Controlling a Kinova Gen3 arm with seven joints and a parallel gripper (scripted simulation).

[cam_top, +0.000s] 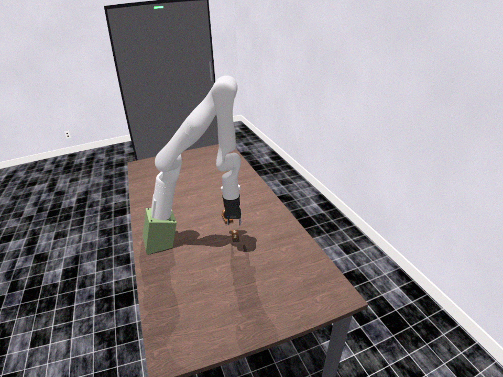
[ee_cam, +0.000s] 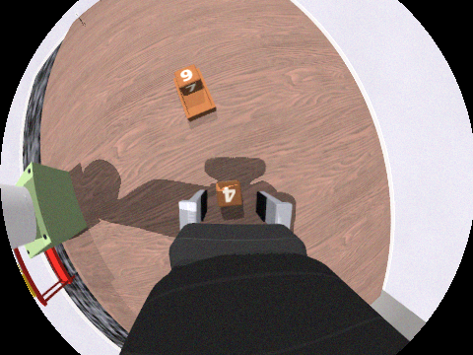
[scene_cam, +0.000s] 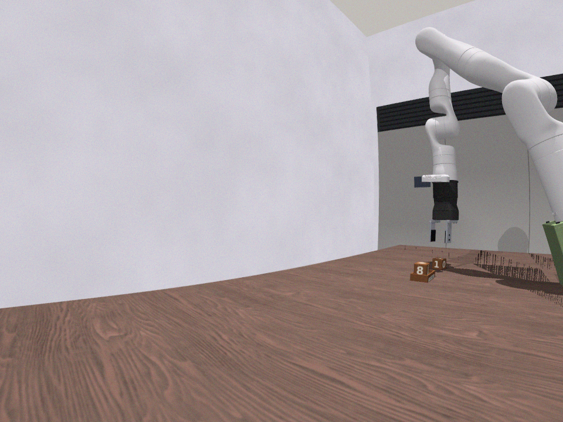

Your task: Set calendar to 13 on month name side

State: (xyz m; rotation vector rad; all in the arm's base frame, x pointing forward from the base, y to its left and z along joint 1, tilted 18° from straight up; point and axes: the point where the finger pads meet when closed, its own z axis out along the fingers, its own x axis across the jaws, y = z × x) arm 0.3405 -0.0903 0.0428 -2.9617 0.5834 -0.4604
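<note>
Right now my hand is 8 cm above the brown number cube. The rest, counted from my hand: calendar tray: 16 cm to the left, 9 cm below.
</note>
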